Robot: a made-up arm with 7 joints. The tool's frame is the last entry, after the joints.
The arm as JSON. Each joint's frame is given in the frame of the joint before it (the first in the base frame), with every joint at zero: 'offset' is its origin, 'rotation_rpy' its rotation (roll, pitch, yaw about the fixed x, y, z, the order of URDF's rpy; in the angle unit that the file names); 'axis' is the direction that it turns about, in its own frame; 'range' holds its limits. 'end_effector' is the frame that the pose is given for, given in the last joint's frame.
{
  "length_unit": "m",
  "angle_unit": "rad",
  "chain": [
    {
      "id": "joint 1",
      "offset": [
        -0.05,
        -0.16,
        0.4
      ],
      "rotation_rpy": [
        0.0,
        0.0,
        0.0
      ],
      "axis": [
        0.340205,
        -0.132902,
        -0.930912
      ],
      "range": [
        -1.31,
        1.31
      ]
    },
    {
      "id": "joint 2",
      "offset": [
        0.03,
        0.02,
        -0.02
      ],
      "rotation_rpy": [
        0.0,
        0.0,
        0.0
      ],
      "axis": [
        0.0,
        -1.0,
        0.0
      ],
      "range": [
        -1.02,
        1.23
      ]
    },
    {
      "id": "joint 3",
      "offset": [
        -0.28,
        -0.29,
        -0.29
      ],
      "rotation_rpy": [
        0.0,
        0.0,
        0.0
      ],
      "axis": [
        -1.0,
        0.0,
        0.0
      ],
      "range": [
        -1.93,
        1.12
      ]
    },
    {
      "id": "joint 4",
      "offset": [
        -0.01,
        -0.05,
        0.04
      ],
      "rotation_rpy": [
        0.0,
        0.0,
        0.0
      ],
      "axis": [
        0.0,
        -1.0,
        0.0
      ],
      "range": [
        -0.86,
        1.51
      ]
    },
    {
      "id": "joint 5",
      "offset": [
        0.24,
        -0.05,
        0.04
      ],
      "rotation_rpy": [
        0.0,
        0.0,
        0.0
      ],
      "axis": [
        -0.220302,
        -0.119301,
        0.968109
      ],
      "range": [
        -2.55,
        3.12
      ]
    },
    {
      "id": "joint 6",
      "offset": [
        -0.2,
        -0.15,
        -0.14
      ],
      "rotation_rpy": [
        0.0,
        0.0,
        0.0
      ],
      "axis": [
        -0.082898,
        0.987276,
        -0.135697
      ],
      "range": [
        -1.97,
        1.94
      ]
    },
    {
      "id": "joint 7",
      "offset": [
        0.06,
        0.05,
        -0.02
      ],
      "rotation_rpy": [
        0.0,
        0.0,
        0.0
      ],
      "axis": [
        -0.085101,
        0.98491,
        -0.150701
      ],
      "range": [
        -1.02,
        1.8
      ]
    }
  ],
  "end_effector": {
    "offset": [
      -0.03,
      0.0,
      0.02
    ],
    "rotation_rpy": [
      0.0,
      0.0,
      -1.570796
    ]
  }
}
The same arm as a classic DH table. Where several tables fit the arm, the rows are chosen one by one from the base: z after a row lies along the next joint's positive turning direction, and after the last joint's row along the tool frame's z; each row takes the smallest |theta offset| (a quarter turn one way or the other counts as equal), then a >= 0, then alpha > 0; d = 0 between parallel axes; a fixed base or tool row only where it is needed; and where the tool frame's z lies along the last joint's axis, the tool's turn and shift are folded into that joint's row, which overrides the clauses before.
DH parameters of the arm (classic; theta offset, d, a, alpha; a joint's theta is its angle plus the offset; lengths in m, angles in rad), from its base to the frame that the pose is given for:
base (fixed): 1.1984 0.4297 -0.1672 2.7677
joint 1: 1.2220 0.0612 0.0213 -1.4375
joint 2: 1.2204 0.2661 -0.2900 -1.5708
joint 3: 0.0000 0.2900 0.0400 1.5708
joint 4: -1.3470 0.1017 0.2429 -1.4512
joint 5: 0.1143 -0.1195 -0.2428 -1.8038
joint 6: 0.3947 -0.3237 0.0653 -0.0153
joint 7: -0.1569 0.2367 -0.0299 1.7221
tool (fixed): -1.6570 0.0204 0.0000 0.0000
Joint limits (rad, base to tool): -1.3100..1.3100 -1.0200..1.2300 -1.9300..1.1200 -0.8600..1.5100 -2.5500..3.1200 -1.9700..1.9400 -1.0200..1.8000

